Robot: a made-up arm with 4 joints. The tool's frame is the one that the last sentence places.
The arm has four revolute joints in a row. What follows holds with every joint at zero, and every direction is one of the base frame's. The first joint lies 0.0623 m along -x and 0.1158 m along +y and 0.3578 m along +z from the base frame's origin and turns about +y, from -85.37 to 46.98 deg. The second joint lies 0.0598 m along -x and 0.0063 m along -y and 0.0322 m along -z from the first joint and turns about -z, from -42.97 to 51.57 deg. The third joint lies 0.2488 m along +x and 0.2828 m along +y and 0.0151 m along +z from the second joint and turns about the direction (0.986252, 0.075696, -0.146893), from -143.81 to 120.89 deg. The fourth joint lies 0.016 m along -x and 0.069 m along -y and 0.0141 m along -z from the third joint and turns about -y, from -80.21 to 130.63 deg. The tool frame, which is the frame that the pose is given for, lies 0.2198 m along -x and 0.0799 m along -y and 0.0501 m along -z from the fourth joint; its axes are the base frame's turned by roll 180, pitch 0 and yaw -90 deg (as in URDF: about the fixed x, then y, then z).
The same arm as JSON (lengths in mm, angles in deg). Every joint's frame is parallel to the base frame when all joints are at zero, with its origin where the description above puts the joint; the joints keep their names.
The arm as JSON. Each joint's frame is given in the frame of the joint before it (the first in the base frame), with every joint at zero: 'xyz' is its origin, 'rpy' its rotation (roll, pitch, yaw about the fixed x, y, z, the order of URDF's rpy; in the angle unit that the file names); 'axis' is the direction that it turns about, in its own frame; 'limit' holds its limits. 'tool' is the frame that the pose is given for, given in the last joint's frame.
{"units": {"length": "mm", "angle": "deg"}, "joints": [{"name": "joint 1", "type": "revolute", "origin": {"xyz": [-62.3, 115.8, 357.8], "rpy": [0.0, 0.0, 0.0]}, "axis": "+y", "limit": {"lower": -85.37, "upper": 46.98}}, {"name": "joint 2", "type": "revolute", "origin": {"xyz": [-59.8, -6.3, -32.2], "rpy": [0.0, 0.0, 0.0]}, "axis": "-z", "limit": {"lower": -42.97, "upper": 51.57}}, {"name": "joint 3", "type": "revolute", "origin": {"xyz": [248.8, 282.8, 15.1], "rpy": [0.0, 0.0, 0.0]}, "axis": [0.986252, 0.075696, -0.146893], "limit": {"lower": -143.81, "upper": 120.89}}, {"name": "joint 4", "type": "revolute", "origin": {"xyz": [-16.0, -69.0, -14.1], "rpy": [0.0, 0.0, 0.0]}, "axis": "-y", "limit": {"lower": -80.21, "upper": 130.63}}], "tool": {"origin": {"xyz": [-219.8, -79.9, -50.1], "rpy": [180.0, 0.0, -90.0]}}}
